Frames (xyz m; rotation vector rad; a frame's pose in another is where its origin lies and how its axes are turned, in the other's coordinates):
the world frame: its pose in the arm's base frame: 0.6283 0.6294 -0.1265 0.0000 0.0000 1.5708
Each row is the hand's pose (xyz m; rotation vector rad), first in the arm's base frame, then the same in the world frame.
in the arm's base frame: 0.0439 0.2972 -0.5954 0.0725 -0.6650 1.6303
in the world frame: -0.3322 0.5844 -0.4689 -0.3725 -0.4636 0.1111
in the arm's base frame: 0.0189 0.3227 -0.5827 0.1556 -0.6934 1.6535
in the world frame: -0.3067 0.6094 -0.4562 -0.3368 -0.5317 0.1409
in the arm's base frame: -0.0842 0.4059 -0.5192 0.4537 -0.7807 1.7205
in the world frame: -0.2235 0.7125 -0.3927 -0.2022 -0.7634 0.2432
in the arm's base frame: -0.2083 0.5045 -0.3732 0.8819 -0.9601 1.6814
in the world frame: -0.1249 0.8366 -0.2467 -0.0482 -1.1347 0.3078
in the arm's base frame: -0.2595 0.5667 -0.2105 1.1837 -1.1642 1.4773
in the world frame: -0.0627 0.8878 -0.0840 0.0122 -1.4715 0.2365
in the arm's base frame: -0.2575 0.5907 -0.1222 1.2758 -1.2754 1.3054
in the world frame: -0.0387 0.8858 0.0043 0.0003 -1.6291 0.1336
